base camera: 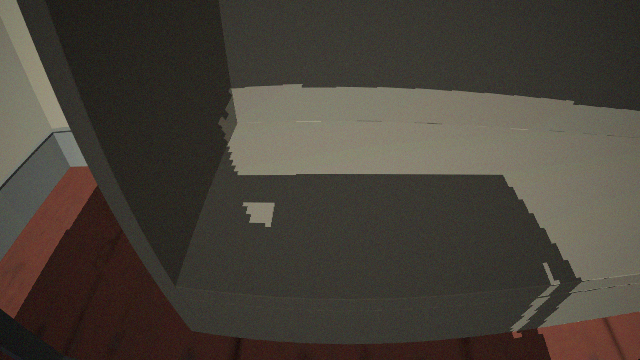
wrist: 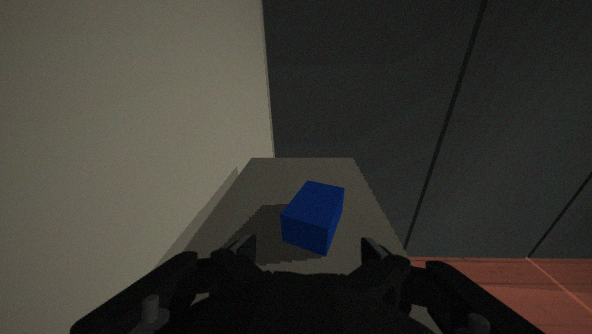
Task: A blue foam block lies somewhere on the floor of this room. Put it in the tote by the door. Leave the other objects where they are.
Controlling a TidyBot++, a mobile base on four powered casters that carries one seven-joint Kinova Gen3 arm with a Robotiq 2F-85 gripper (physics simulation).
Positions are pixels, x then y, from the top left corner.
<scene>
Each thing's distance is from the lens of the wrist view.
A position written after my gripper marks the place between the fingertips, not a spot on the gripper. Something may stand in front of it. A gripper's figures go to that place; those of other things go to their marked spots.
my gripper (wrist: 307, 248): 16 cm
blue foam block (wrist: 309, 221): 22 cm
</scene>
